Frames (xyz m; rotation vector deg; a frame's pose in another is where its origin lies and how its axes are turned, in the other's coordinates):
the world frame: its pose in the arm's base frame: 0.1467 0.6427 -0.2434 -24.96 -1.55 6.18
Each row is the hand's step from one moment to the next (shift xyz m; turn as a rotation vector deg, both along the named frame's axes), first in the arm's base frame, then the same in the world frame.
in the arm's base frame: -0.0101 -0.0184 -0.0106 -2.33 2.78 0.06
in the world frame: -0.0121 -0.0111 -0.0168 -2.01 2.71 1.34
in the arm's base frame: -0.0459 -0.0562 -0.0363 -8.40 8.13 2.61
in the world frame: -0.0519 -0.0308 -0.0542 -7.45 7.05 6.19
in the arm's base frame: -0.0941 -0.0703 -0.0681 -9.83 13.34 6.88
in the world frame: -0.1015 -0.0253 -0.0866 -8.28 10.08 12.32
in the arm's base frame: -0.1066 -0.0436 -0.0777 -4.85 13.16 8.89
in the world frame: -0.1110 0.0040 -0.0835 -3.35 8.58 13.82
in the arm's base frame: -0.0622 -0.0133 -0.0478 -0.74 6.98 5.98
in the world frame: -0.0634 0.0143 -0.0458 0.05 3.83 8.39
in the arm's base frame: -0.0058 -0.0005 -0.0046 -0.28 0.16 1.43
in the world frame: -0.0058 0.0021 -0.0041 -0.26 -0.43 1.38
